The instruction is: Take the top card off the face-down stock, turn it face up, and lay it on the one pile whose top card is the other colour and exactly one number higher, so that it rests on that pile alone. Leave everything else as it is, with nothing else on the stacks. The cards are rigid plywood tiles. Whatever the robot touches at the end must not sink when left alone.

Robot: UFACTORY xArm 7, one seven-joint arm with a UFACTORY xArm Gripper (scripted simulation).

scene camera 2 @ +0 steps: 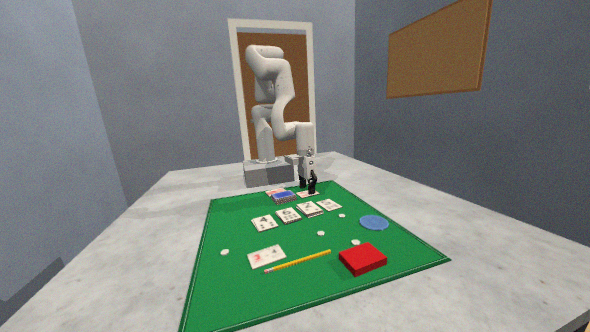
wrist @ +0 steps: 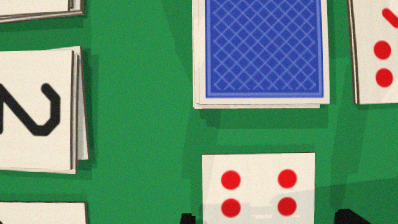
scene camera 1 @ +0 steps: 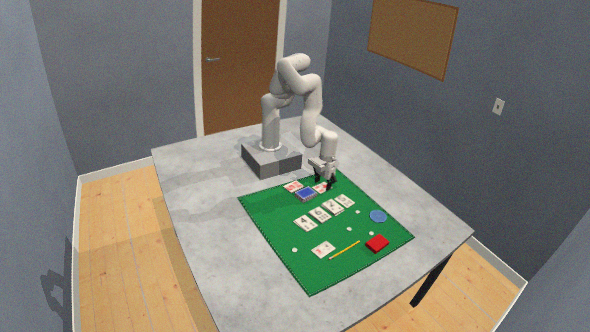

A red box (scene camera 2: pixel 363 258): 55 cm from the lens. A green mat (scene camera 2: pixel 226 286): 54 cm from the lens.
